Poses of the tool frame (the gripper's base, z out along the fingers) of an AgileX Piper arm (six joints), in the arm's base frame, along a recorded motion.
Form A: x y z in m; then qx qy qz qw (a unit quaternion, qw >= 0).
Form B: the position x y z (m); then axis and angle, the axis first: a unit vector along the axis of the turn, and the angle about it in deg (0 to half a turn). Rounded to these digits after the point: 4 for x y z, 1 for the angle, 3 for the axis.
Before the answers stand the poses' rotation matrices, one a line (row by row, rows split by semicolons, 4 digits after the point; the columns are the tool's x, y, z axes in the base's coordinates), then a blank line. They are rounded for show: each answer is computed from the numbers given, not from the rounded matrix.
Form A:
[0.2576 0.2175 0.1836 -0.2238 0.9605 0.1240 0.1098]
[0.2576 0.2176 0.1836 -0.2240 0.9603 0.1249 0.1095]
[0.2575 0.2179 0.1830 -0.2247 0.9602 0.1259 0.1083]
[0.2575 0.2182 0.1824 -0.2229 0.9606 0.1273 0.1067]
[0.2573 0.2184 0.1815 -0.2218 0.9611 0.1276 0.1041]
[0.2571 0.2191 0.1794 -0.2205 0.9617 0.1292 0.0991]
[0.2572 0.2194 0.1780 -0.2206 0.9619 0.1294 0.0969]
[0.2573 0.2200 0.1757 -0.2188 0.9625 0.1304 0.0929]
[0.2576 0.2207 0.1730 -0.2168 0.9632 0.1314 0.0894]
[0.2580 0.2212 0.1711 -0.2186 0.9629 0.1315 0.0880]
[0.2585 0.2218 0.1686 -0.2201 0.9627 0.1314 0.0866]
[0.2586 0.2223 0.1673 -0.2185 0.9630 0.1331 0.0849]
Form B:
-0.8757 -0.4571 0.1554; -0.4027 0.8691 0.2873; -0.2664 0.1890 -0.9451
-0.8757 -0.4576 0.1544; -0.4029 0.8684 0.2890; -0.2663 0.1908 -0.9448
-0.8756 -0.4588 0.1514; -0.4042 0.8673 0.2904; -0.2645 0.1931 -0.9448
-0.8779 -0.4554 0.1482; -0.4011 0.8682 0.2921; -0.2617 0.1970 -0.9448
-0.8799 -0.4529 0.1435; -0.3998 0.8690 0.2914; -0.2567 0.1991 -0.9458
-0.8831 -0.4497 0.1336; -0.3985 0.8694 0.2922; -0.2476 0.2048 -0.9470
-0.8839 -0.4494 0.1293; -0.3993 0.8692 0.2917; -0.2435 0.2062 -0.9477
-0.8870 -0.4455 0.1218; -0.3970 0.8702 0.2917; -0.2359 0.2104 -0.9487
-0.8900 -0.4411 0.1152; -0.3941 0.8715 0.2919; -0.2292 0.2144 -0.9495
-0.8889 -0.4441 0.1120; -0.3978 0.8698 0.2917; -0.2270 0.2148 -0.9499
-0.8881 -0.4465 0.1089; -0.4010 0.8686 0.2911; -0.2246 0.2149 -0.9505
-0.8901 -0.4434 0.1053; -0.3982 0.8691 0.2934; -0.2217 0.2192 -0.9502

[0.2576 0.2175 0.1836 -0.225 0.966 0.125 167.4]
[0.2576 0.2176 0.1836 -0.225 0.966 0.126 167.4]
[0.2575 0.2179 0.1830 -0.226 0.966 0.127 167.6]
[0.2575 0.2182 0.1824 -0.224 0.966 0.128 167.7]
[0.2573 0.2184 0.1815 -0.223 0.966 0.128 168.0]
[0.2571 0.2191 0.1794 -0.222 0.966 0.130 168.6]
[0.2572 0.2194 0.1780 -0.222 0.966 0.130 168.9]
[0.2573 0.2200 0.1757 -0.220 0.967 0.131 169.3]
[0.2576 0.2207 0.1730 -0.218 0.967 0.132 169.7]
[0.2580 0.2212 0.1711 -0.219 0.967 0.132 169.9]
[0.2585 0.2218 0.1686 -0.221 0.966 0.132 170.1]
[0.2586 0.2223 0.1673 -0.219 0.966 0.134 170.3]

